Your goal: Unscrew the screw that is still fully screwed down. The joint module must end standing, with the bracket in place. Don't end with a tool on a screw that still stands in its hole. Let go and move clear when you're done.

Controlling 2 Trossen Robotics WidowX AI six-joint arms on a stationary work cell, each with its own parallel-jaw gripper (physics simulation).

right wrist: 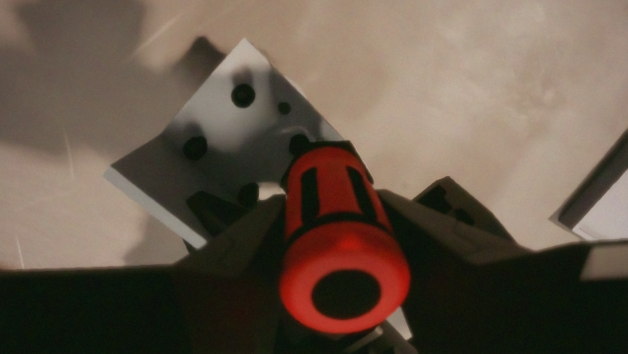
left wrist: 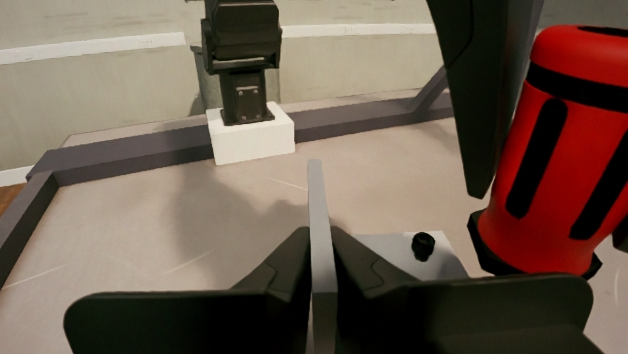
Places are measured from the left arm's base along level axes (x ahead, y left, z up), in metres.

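Pixels of known places: left gripper, fingertip midpoint: [right wrist: 186, 201] [left wrist: 317, 237]; right gripper, fingertip midpoint: [right wrist: 329, 204] [left wrist: 544, 215]; right arm's base, origin of the base link: [left wrist: 246, 115].
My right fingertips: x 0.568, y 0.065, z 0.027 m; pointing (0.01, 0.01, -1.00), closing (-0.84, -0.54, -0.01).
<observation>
For each thing: its top centre in the pictures, then the offset to it from my right fingertips. "spot": a spot on its surface instead.
- small hole, surface spot: [right wrist: 284, 107] spot: 0.027 m ahead, 0.009 m right, 0.061 m down
- black screw, surface spot: [left wrist: 423, 245] spot: 0.042 m ahead, 0.003 m right, 0.048 m down
- red screwdriver, middle of its top: [right wrist: 344, 287] [left wrist: 620, 28] 0.002 m ahead, 0.002 m right, 0.043 m up
- white block, middle of its top: [left wrist: 246, 115] 0.356 m ahead, 0.042 m left, 0.085 m down
- dark-edged white object, surface spot: [right wrist: 607, 215] spot: 0.256 m back, 0.060 m right, 0.121 m down
The grey bracket [left wrist: 400, 245] [right wrist: 200, 120] has a flat plate and an upright flange [left wrist: 318, 200] [right wrist: 155, 210]. My left gripper [left wrist: 317, 237] is shut on the flange. In the right wrist view, black screws [right wrist: 243, 95] [right wrist: 195, 148] and more beside the driver show on the plate, near a small hole [right wrist: 284, 107]. In the left wrist view, one black screw [left wrist: 423, 245] stands up from the plate. My right gripper [left wrist: 544, 215] [right wrist: 329, 204] is shut on the red screwdriver [left wrist: 565, 165] [right wrist: 345, 240], over the bracket. Its shaft and tip are hidden. The joint module is mostly hidden.
In the left wrist view, a black arm mount [left wrist: 245, 95] stands on a white block [left wrist: 252, 142] at the dark frame rail [left wrist: 135, 147]. In the right wrist view, a dark-edged white object [right wrist: 607, 215] is at the right and a dark part with cutouts [right wrist: 470, 200] is beside the right finger.
</observation>
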